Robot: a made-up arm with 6 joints.
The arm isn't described. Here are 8 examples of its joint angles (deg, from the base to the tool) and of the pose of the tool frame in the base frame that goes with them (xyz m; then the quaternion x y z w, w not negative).
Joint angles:
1: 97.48 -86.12 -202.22 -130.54 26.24 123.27
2: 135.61 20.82 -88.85 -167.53 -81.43 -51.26
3: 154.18 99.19 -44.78 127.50 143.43 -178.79
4: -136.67 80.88 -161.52 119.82 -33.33 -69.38
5: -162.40 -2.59 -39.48 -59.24 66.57 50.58
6: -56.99 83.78 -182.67 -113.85 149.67 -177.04
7: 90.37 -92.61 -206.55 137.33 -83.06 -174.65
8: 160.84 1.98 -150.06 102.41 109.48 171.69
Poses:
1: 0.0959 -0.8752 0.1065 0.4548 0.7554 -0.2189 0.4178
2: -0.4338 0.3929 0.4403 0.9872 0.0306 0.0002 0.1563
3: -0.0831 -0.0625 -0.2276 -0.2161 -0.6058 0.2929 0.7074
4: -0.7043 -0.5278 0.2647 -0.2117 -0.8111 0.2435 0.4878
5: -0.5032 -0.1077 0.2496 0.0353 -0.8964 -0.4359 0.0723
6: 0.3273 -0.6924 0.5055 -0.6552 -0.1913 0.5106 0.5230
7: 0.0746 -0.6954 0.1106 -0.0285 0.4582 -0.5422 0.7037
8: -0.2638 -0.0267 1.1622 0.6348 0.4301 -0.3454 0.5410
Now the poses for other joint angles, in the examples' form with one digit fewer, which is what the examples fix.
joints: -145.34 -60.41 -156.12 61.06 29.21 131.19
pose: 0.585 0.424 0.947 -0.225 0.169 -0.906 0.318
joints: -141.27 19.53 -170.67 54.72 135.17 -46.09
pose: -0.223 -0.304 1.041 0.865 -0.401 0.267 0.141
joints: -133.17 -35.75 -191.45 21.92 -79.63 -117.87
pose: 0.388 0.472 0.756 -0.877 0.064 -0.107 0.464
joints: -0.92 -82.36 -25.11 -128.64 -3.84 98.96
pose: 0.220 0.060 0.647 0.584 0.171 0.769 0.194
